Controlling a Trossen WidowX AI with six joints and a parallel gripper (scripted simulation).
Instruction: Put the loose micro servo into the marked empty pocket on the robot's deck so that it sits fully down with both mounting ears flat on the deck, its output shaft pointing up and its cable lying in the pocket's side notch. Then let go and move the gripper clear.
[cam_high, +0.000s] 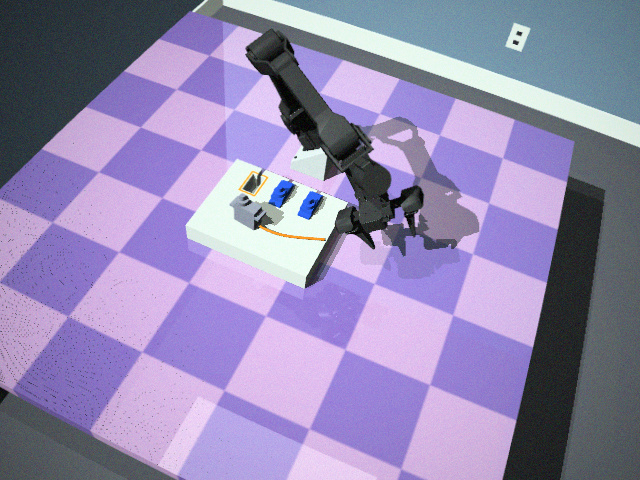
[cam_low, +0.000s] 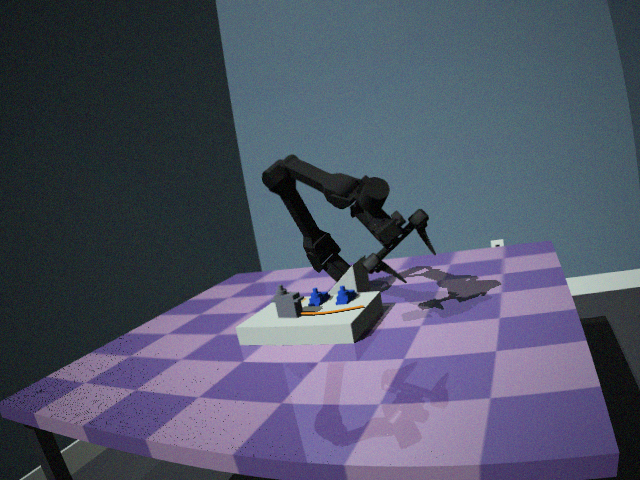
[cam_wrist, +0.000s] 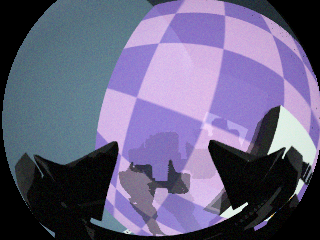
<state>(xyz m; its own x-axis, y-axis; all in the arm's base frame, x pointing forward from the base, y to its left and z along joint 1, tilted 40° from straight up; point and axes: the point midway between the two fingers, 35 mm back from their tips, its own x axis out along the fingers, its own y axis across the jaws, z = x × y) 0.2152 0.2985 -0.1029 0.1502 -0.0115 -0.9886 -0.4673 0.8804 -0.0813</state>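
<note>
Now: the white deck 7 cm ahead of my gripper tip, 29 cm to the right of it and 10 cm below it.
</note>
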